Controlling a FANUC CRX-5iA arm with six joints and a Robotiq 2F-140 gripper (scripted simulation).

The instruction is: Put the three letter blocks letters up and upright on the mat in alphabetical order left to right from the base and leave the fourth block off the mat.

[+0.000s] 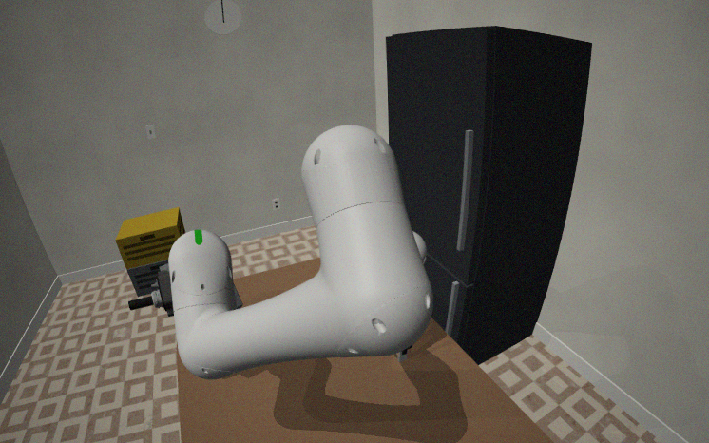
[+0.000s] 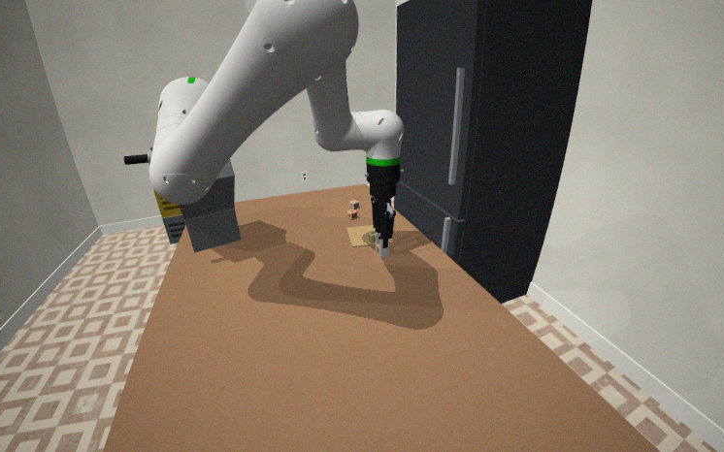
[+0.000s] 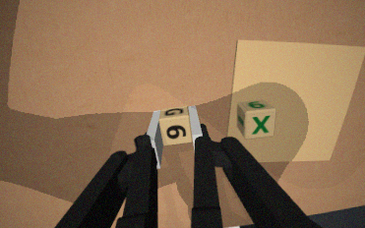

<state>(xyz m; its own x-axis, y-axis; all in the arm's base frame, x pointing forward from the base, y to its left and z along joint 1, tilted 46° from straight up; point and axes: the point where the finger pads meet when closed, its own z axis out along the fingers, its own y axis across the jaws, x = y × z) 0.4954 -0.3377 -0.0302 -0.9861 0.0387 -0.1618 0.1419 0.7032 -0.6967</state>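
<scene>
The block marked 9 is 20 mm below my hand. Also, from my hand: R block 40 mm ahead, 290 mm to the left, 20 mm below; then tan mat 20 mm ahead, 130 mm to the left, 30 mm below; then X block 10 mm ahead, 80 mm to the left, 10 mm below.
</scene>
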